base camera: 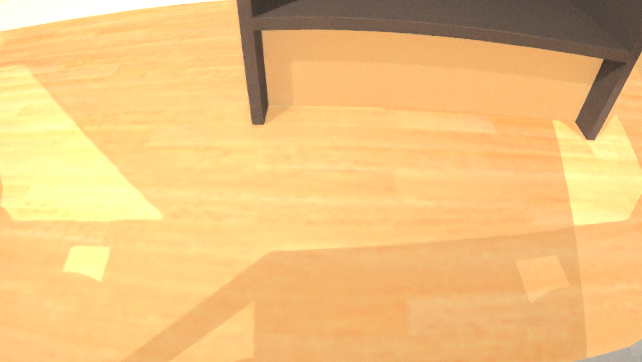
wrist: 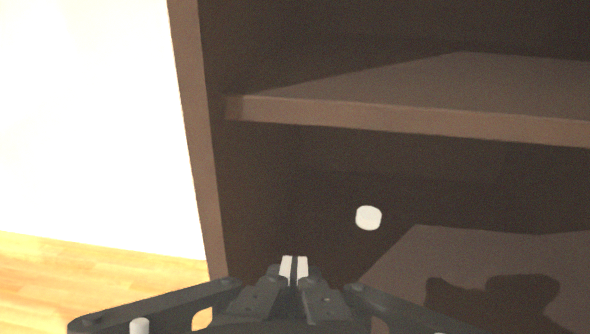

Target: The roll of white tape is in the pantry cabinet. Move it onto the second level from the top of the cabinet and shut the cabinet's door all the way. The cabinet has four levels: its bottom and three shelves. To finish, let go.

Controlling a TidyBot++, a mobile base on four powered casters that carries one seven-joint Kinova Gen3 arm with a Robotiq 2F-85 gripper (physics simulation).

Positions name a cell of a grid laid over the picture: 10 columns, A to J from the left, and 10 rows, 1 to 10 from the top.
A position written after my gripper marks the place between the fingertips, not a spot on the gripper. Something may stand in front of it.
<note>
In view: my gripper (wrist: E9) and a pantry cabinet (base camera: I2).
The pantry cabinet is seen too in the wrist view (wrist: H4).
</note>
